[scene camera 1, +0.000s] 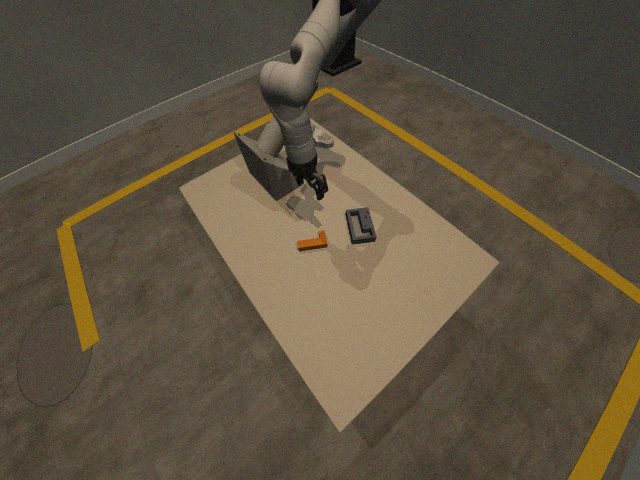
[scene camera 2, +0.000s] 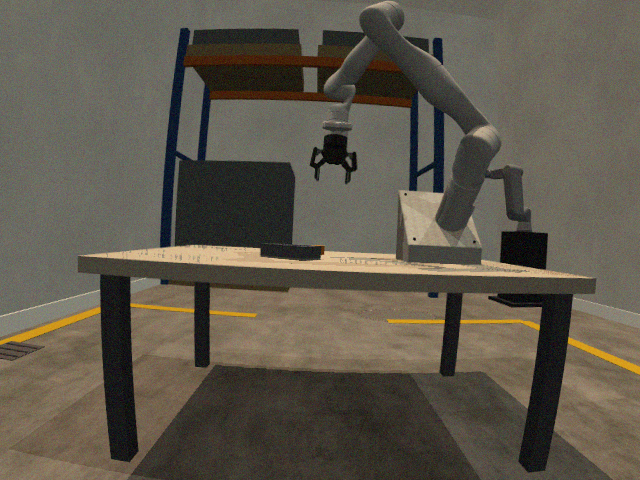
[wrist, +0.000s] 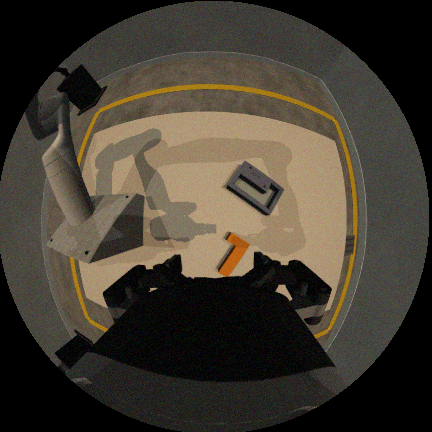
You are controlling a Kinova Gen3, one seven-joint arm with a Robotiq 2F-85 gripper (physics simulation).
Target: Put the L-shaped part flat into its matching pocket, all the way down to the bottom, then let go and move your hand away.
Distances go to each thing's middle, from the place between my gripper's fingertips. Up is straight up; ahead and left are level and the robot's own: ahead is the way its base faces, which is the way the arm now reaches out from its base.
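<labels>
Relative to the dark grey pocket block (scene camera 1: 361,229), my hand is 22 cm above, 14 cm to the right and 11 cm short of it.
</labels>
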